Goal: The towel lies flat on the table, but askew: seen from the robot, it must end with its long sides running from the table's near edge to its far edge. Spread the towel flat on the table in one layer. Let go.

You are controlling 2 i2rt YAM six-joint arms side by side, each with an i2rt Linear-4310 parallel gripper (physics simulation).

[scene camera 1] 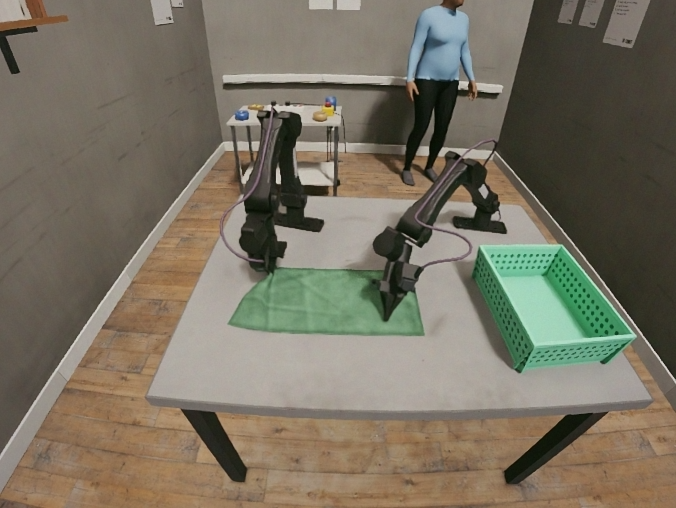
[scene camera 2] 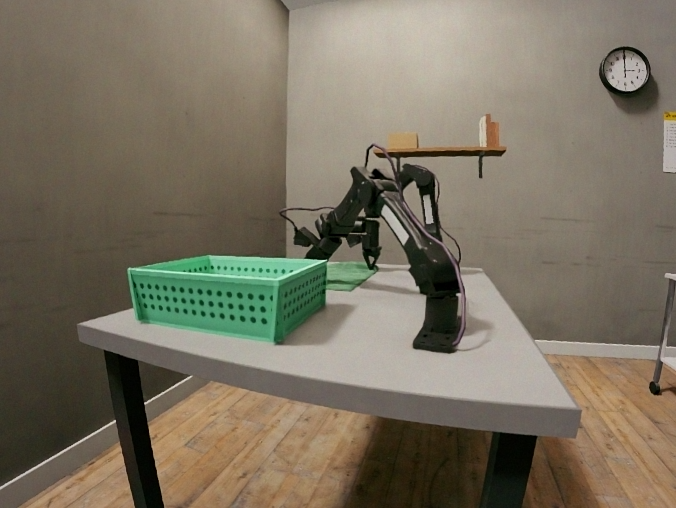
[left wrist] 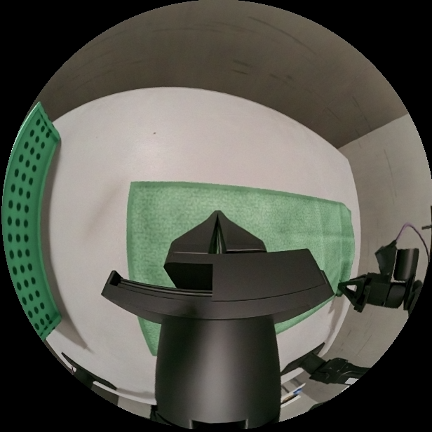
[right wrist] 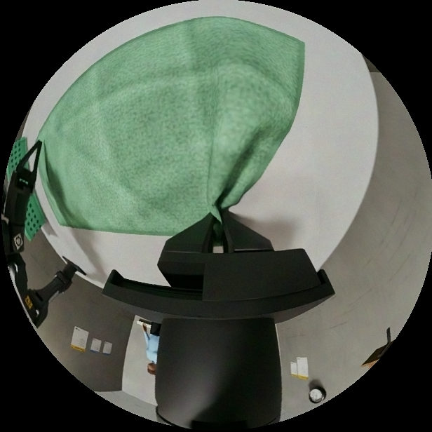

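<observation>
The green towel (scene camera 1: 327, 303) (scene camera 2: 347, 275) (left wrist: 280, 220) (right wrist: 150, 140) lies mostly flat, its long sides running left to right in scene camera 1. My right gripper (scene camera 1: 269, 270) (scene camera 2: 372, 267) (right wrist: 217, 214) is shut on the towel near its back left corner, bunching it into folds there. My left gripper (scene camera 1: 386, 319) (left wrist: 217, 214) is shut with its tips together, low at the right part of the towel. No gathered cloth shows at these tips; whether they touch the towel I cannot tell. The crate hides them in scene camera 2.
A light green perforated crate (scene camera 1: 576, 342) (scene camera 2: 202, 305) (left wrist: 25, 220) stands on the grey table (scene camera 1: 382, 382), right of the towel in scene camera 1. Both arm bases stand at the table's back there. A white cart (scene camera 1: 284, 121) and a person (scene camera 1: 439, 43) are beyond the table.
</observation>
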